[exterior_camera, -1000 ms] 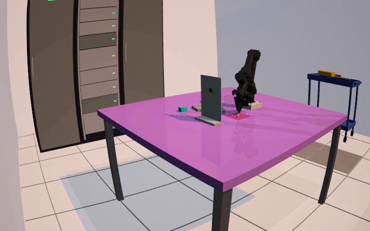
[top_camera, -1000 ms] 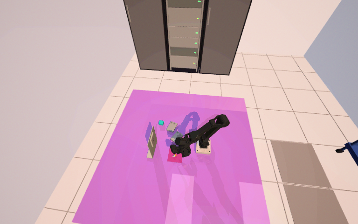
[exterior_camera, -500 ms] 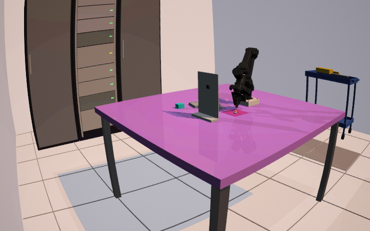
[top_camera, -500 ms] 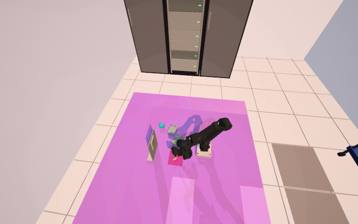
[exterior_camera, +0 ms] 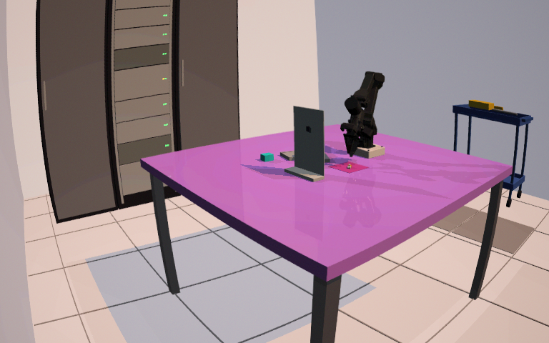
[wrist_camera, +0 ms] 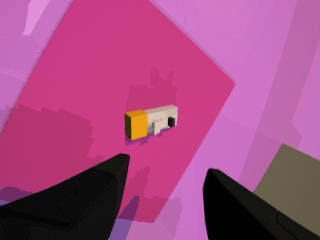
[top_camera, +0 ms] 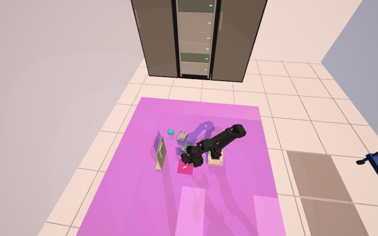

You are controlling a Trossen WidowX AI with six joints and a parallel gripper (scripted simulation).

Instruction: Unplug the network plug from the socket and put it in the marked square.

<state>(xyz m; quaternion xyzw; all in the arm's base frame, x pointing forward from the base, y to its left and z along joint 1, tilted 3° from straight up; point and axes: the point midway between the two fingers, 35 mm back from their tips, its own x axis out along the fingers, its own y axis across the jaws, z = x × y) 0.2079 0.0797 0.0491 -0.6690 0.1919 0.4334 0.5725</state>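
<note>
My gripper tip is 2 cm short of the network plug, 1 cm to the right of it and 4 cm above it. The rest, counted from my gripper tip: teal cube: 17 cm ahead, 31 cm to the right, 3 cm below; then marked square: 1 cm ahead, 5 cm below; then upright panel: 20 cm ahead, 4 cm to the right, 6 cm above.
</note>
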